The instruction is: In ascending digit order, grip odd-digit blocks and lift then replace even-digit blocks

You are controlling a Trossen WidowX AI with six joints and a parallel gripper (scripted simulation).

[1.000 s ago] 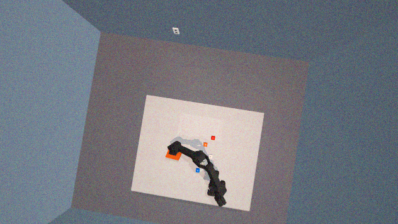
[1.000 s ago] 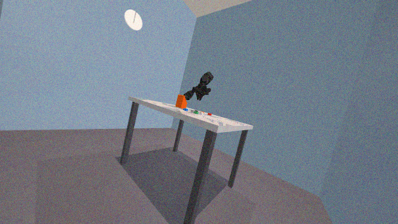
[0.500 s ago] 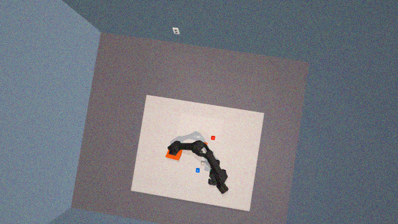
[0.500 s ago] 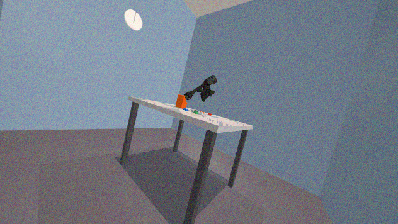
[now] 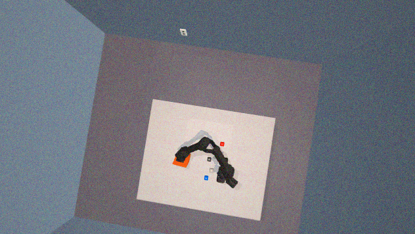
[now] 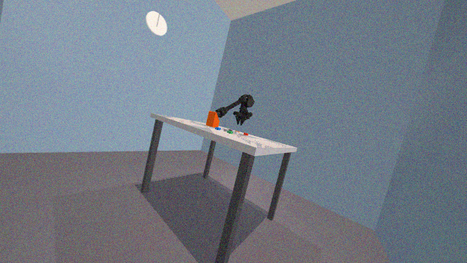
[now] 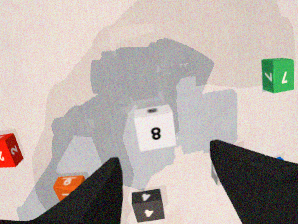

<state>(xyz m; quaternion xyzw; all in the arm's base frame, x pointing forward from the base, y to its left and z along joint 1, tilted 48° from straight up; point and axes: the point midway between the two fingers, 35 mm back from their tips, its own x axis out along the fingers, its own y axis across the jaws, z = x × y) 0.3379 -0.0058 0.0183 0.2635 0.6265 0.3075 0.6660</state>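
Right now my gripper tip is 1 cm past the white block and 7 cm above it. Round my gripper tip: dark grey block 11 cm behind, 1 cm to the left, 7 cm below; then green block 3 cm ahead, 13 cm to the right, 7 cm below; then orange block 8 cm behind, 9 cm to the left, 7 cm below.
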